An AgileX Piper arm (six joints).
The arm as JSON. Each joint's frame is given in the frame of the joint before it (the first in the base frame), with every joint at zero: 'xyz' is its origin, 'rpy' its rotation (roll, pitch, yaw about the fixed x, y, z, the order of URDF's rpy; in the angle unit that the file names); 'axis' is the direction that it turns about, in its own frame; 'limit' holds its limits. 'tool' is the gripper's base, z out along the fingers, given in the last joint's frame.
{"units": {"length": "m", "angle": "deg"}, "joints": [
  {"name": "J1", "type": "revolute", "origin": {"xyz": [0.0, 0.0, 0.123], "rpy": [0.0, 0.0, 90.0]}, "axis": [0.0, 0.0, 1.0], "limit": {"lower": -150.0, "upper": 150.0}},
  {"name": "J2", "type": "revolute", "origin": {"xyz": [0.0, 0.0, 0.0], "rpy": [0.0, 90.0, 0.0]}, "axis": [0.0, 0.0, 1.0], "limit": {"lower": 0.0, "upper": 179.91}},
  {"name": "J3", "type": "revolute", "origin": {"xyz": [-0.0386, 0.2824, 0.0], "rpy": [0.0, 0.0, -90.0]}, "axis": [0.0, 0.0, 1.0], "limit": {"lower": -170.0, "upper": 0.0}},
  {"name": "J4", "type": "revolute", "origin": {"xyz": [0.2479, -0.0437, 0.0], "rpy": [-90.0, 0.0, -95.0]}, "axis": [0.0, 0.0, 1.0], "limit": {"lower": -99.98, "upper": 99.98}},
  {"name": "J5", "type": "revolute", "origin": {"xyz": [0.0, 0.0, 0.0], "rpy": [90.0, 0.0, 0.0]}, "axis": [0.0, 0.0, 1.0], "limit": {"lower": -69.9, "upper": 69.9}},
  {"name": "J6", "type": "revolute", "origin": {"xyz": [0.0, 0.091, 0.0], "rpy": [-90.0, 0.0, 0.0]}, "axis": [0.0, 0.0, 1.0], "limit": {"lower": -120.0, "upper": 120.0}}
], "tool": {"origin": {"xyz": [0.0, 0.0, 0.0], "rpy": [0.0, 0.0, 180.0]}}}
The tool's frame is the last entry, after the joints.
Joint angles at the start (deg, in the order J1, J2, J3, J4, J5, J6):
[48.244, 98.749, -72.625, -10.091, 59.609, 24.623]
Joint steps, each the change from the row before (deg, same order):
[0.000, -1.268, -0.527, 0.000, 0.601, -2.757]
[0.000, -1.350, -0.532, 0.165, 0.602, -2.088]
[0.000, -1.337, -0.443, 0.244, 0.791, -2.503]
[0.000, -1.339, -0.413, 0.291, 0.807, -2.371]
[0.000, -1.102, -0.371, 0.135, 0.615, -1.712]
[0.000, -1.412, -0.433, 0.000, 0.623, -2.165]
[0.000, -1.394, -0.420, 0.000, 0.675, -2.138]
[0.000, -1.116, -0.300, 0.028, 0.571, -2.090]
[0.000, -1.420, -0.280, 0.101, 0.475, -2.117]
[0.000, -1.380, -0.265, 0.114, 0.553, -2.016]
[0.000, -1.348, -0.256, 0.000, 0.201, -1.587]
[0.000, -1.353, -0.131, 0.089, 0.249, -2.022]
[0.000, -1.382, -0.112, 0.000, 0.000, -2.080]
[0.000, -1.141, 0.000, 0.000, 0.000, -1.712]
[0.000, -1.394, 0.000, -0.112, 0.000, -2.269]
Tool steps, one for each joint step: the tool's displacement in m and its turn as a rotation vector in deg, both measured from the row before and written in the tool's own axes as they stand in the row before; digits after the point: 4 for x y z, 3 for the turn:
[-0.0001, -0.0017, -0.0098, -0.315, -1.134, -2.485]
[0.0002, -0.0016, -0.0103, -0.429, -1.176, -1.722]
[0.0010, -0.0016, -0.0099, -0.370, -0.892, -2.120]
[0.0013, -0.0015, -0.0098, -0.371, -0.851, -1.978]
[0.0010, -0.0013, -0.0082, -0.214, -0.811, -1.438]
[0.0013, -0.0018, -0.0103, -0.121, -1.199, -1.900]
[0.0015, -0.0018, -0.0102, -0.067, -1.121, -1.876]
[0.0015, -0.0013, -0.0080, -0.041, -0.829, -1.873]
[0.0020, -0.0014, -0.0098, -0.098, -1.199, -1.828]
[0.0022, -0.0013, -0.0095, -0.066, -1.069, -1.733]
[0.0018, -0.0013, -0.0092, 0.057, -1.386, -1.357]
[0.0023, -0.0011, -0.0088, 0.010, -1.217, -1.774]
[0.0020, -0.0011, -0.0089, 0.144, -1.472, -1.868]
[0.0020, -0.0008, -0.0069, 0.147, -1.120, -1.550]
[0.0024, -0.0010, -0.0085, 0.330, -1.350, -2.114]

